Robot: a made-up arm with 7 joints.
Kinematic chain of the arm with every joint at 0, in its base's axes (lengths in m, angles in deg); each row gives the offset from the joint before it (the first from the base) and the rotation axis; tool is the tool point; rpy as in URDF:
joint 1: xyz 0 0 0.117 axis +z
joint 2: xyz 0 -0.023 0.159 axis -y
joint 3: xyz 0 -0.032 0.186 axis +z
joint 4: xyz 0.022 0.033 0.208 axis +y
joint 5: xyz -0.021 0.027 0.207 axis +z
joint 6: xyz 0 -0.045 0.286 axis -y
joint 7: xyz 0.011 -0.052 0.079 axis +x
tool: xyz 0 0 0 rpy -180 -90 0
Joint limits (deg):
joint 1: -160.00..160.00
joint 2: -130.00..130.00
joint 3: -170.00..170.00
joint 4: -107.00..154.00
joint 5: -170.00..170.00
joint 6: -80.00..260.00
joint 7: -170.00..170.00
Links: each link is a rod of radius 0.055 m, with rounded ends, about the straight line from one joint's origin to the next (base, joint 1, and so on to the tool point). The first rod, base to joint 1, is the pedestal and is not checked.
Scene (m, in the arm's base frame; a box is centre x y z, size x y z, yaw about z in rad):
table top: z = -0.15
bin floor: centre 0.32 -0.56 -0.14 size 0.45 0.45 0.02 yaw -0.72
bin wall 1: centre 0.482 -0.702 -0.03 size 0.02 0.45 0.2 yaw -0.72
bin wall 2: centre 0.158 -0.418 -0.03 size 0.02 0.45 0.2 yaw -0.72
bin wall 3: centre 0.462 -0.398 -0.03 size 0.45 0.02 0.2 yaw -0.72
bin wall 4: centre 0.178 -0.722 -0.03 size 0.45 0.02 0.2 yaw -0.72
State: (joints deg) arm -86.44 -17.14 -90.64 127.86 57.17 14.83 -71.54
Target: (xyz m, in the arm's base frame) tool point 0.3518 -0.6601 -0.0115
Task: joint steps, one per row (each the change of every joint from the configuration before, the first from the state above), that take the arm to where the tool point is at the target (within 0.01 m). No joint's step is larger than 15 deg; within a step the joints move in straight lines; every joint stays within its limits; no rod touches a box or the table.
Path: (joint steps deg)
1: 14.57 -6.99 13.10 -11.25 1.26 -1.14 0.00
2: 14.56 -6.99 13.10 -11.24 1.26 -1.15 0.00
3: 14.57 -6.98 13.10 -11.25 1.27 -1.14 0.00
4: 14.57 -6.99 13.11 -11.25 1.26 -1.15 0.00
5: -1.92 -12.40 2.04 -5.42 0.19 -0.34 0.00
6: -1.92 -12.40 2.04 -5.43 0.20 -0.34 0.00

